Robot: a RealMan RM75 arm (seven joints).
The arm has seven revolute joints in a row. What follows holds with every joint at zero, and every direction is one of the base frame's. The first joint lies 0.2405 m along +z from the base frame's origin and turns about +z. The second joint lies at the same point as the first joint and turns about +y. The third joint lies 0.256 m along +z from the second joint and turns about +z. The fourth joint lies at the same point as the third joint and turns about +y. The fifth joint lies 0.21 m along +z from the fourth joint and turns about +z. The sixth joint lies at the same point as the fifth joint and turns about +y. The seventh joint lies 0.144 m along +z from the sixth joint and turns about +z. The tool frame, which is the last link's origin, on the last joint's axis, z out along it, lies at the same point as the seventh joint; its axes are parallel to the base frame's.
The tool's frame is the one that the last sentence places.
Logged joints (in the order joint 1, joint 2, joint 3, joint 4, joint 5, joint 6, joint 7), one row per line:
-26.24 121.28 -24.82 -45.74 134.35 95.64 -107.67
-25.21 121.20 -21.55 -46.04 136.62 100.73 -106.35
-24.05 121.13 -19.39 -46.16 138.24 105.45 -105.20
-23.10 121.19 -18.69 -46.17 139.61 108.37 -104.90
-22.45 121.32 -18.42 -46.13 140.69 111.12 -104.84
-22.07 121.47 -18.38 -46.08 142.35 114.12 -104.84
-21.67 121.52 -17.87 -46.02 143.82 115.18 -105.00
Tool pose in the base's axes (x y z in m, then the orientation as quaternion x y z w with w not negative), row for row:
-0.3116 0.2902 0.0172 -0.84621 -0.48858 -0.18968 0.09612
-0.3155 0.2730 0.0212 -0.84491 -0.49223 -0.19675 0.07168
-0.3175 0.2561 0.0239 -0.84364 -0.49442 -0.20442 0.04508
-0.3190 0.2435 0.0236 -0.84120 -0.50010 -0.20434 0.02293
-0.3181 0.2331 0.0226 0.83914 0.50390 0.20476 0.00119
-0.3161 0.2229 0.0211 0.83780 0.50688 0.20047 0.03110
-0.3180 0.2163 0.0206 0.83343 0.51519 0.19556 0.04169
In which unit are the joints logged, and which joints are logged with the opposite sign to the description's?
The joints are logged in degrees. Opposite sign: joint 2, joint 3, joint 4.
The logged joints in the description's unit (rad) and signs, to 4 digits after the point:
-0.4580 -2.1167 0.4332 0.7983 2.3448 1.6692 -1.8792
-0.4400 -2.1153 0.3761 0.8035 2.3845 1.7581 -1.8562
-0.4198 -2.1141 0.3384 0.8056 2.4127 1.8404 -1.8361
-0.4032 -2.1152 0.3262 0.8058 2.4367 1.8914 -1.8309
-0.3918 -2.1174 0.3215 0.8051 2.4555 1.9394 -1.8298
-0.3852 -2.1201 0.3208 0.8042 2.4845 1.9918 -1.8298
-0.3782 -2.1209 0.3119 0.8032 2.5101 2.0103 -1.8326

